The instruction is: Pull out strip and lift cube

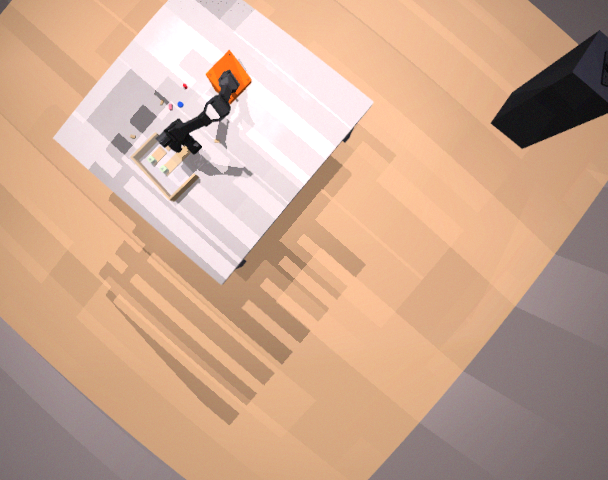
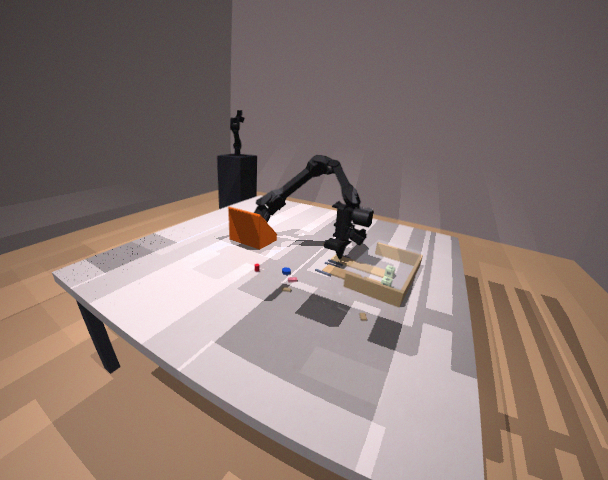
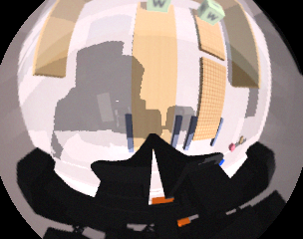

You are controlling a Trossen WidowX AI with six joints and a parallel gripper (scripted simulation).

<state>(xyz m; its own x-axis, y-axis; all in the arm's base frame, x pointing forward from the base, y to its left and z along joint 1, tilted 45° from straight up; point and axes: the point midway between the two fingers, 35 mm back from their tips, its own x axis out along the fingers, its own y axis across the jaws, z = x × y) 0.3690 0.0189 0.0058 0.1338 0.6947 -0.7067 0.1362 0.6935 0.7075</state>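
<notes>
My gripper tip is 9 cm short of the tan strip and 1 cm to the left of it. Round my gripper tip: red cylinder: 23 cm behind, 23 cm to the right, 1 cm above; then pink block: 9 cm behind, 23 cm to the right; then blue disc: 14 cm behind, 19 cm to the right.
</notes>
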